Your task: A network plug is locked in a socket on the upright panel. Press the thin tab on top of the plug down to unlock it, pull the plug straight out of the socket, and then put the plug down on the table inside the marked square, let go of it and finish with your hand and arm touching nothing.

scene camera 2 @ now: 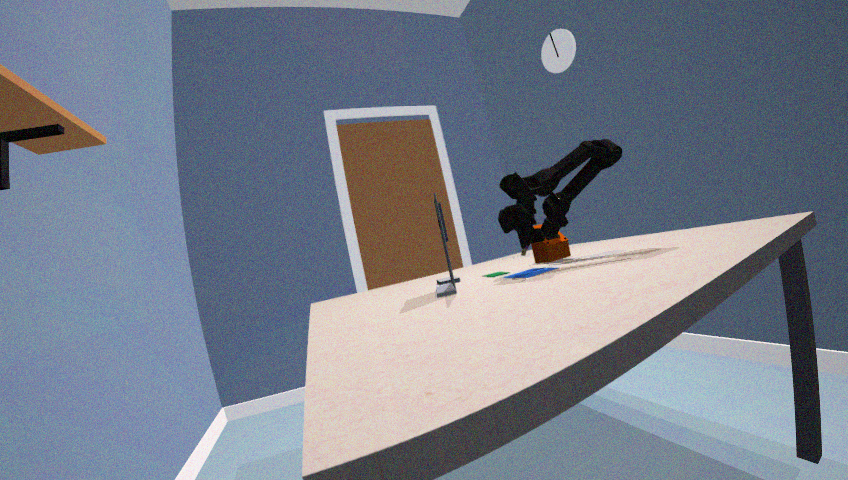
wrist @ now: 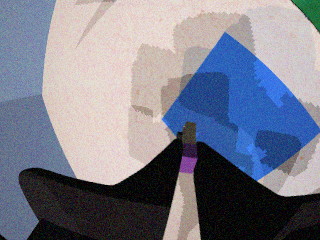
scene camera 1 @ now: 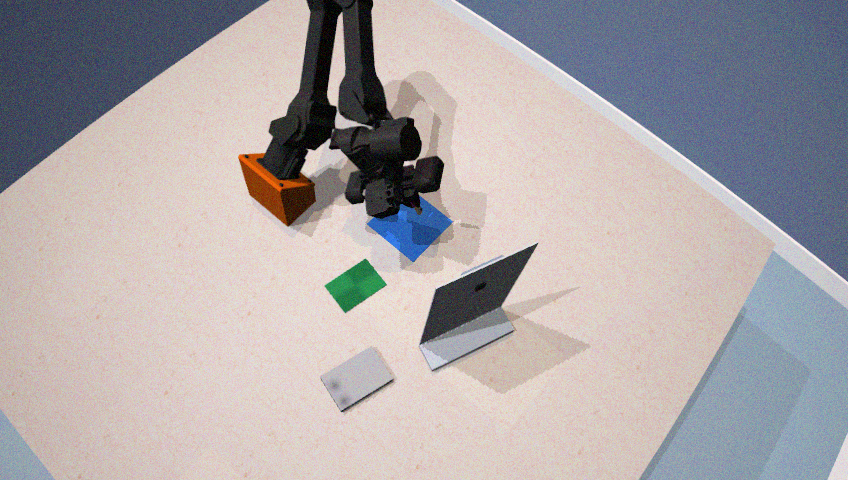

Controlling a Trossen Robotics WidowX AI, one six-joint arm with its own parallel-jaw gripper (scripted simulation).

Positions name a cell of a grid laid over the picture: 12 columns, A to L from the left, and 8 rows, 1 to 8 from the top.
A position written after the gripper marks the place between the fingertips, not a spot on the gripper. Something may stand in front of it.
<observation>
In view: the gripper (scene camera 1: F4), a green square (scene camera 1: F5), a grey plate (scene camera 1: E7) and a blue marked square (scene camera 1: F4).
The gripper is seen too in scene camera 2 (scene camera 2: H5) and in the wrist view (wrist: H5). The blue marked square is seen too in the wrist view (wrist: J4). The wrist view does not show the grey plate: it is out of frame.
</observation>
